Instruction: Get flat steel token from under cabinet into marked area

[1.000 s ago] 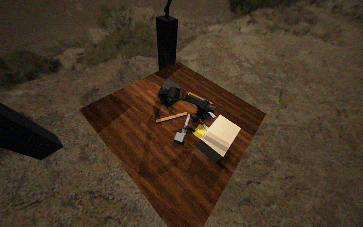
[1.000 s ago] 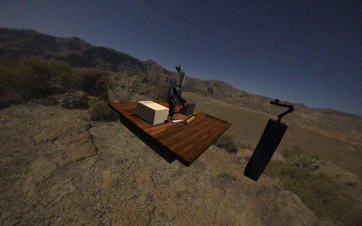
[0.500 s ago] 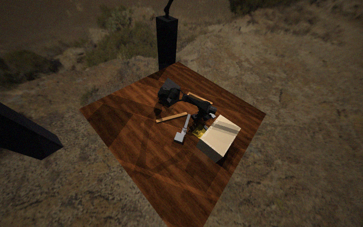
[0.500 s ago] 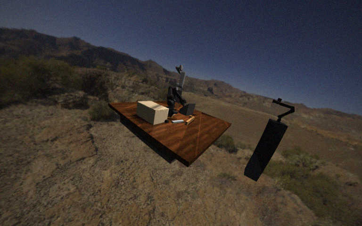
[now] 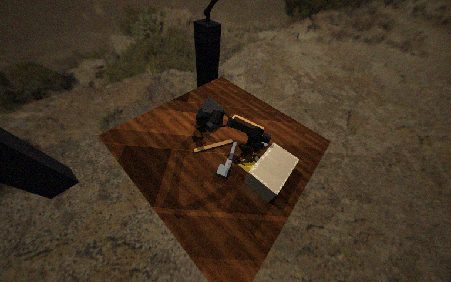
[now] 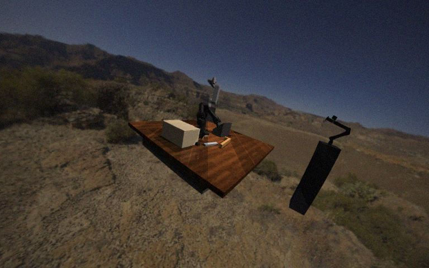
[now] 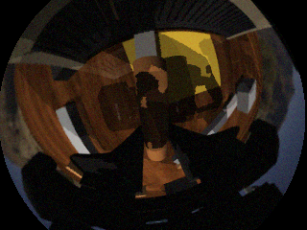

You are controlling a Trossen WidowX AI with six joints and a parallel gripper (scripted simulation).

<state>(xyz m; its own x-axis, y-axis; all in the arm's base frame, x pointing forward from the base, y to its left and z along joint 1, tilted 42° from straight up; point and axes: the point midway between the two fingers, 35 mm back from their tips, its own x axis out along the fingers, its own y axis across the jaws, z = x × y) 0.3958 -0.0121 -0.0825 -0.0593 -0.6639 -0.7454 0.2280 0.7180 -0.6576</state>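
My gripper tip is 60 mm past the grey scraper and 140 mm to the left of it. Also, from my gripper tip: steel token (230 mm ahead, 100 mm to the right, 10 mm below); wooden stick (210 mm behind, 160 mm to the right); grey bar (10 mm ahead, 150 mm to the left).
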